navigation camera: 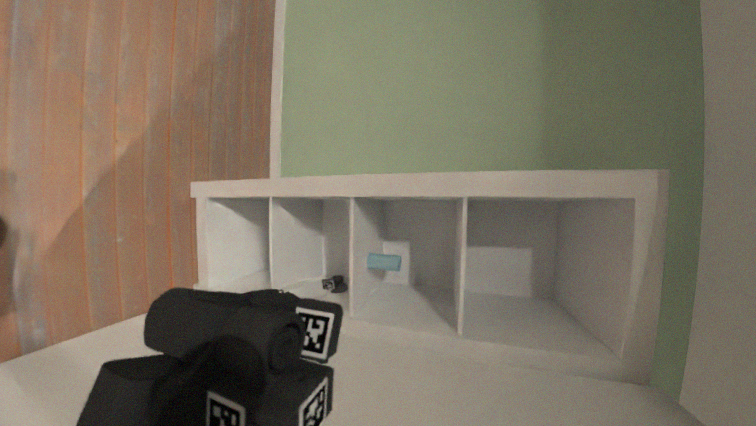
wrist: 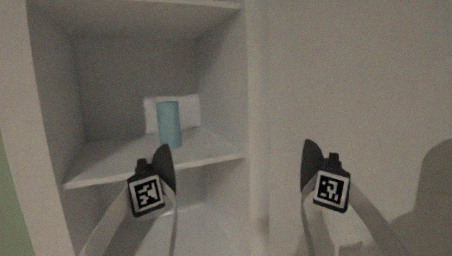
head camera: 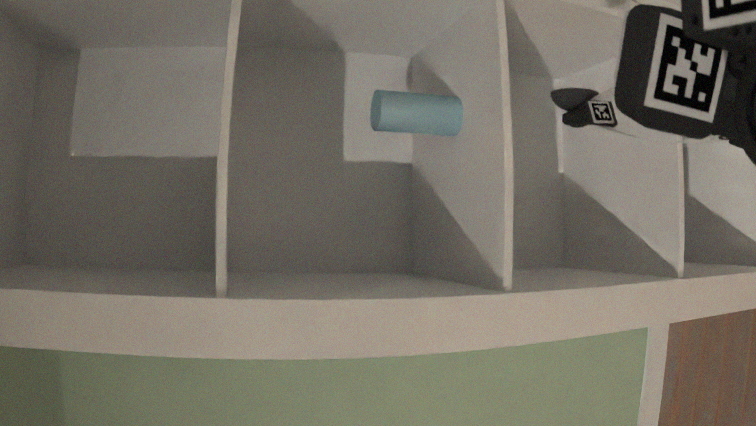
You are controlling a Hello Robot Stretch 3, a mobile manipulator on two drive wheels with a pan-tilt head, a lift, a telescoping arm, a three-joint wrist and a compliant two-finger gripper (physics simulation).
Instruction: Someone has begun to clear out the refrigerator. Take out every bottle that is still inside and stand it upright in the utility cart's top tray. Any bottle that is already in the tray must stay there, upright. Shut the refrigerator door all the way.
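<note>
A light-blue bottle stands upright on a shelf inside the refrigerator. The head and navigation views show it turned sideways. My gripper is open, its fingers wide apart with no object between them. It is in front of the refrigerator, apart from the bottle, which shows beyond the left fingertip in the wrist view. The refrigerator door stands open. The utility cart does not show in these views.
Several shelves divide the refrigerator; another shelf edge shows in the head and navigation views. My dark wrist is near the door. A green wall and wooden floor lie beyond the refrigerator.
</note>
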